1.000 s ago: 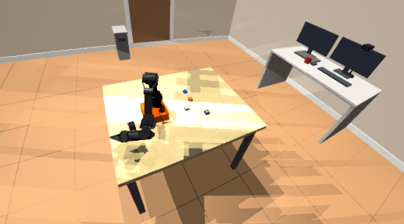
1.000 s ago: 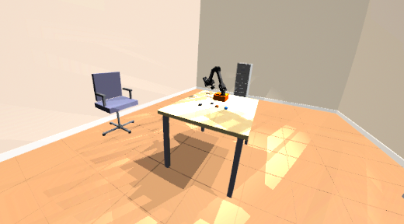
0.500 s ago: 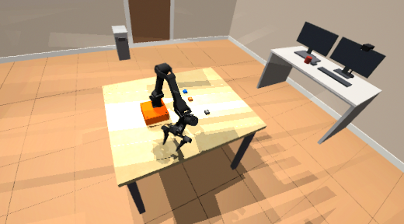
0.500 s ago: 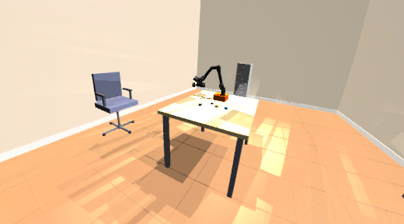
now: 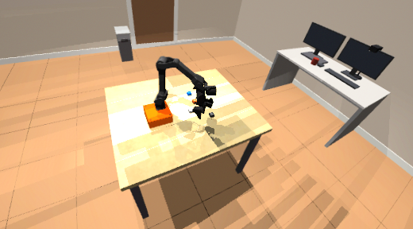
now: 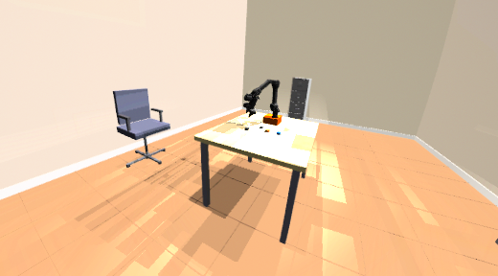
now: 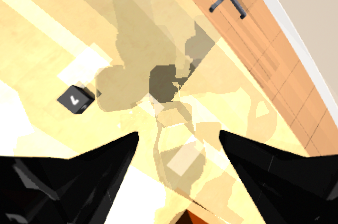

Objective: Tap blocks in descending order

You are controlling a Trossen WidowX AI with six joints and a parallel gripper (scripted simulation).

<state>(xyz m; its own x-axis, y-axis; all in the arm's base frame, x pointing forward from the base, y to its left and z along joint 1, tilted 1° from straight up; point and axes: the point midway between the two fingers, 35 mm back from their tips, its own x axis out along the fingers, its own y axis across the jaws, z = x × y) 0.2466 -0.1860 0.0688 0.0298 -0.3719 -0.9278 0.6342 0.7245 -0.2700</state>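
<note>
My gripper tip is 260 mm to the right of the orange block, 90 mm above it and 50 mm short of it. From my gripper tip the other things lie so: grey block (160 mm to the left, 90 mm below, 20 mm behind); then black block (120 mm ahead, 90 mm below, 80 mm to the left); then blue block (360 mm to the left, 90 mm below, 40 mm ahead).
</note>
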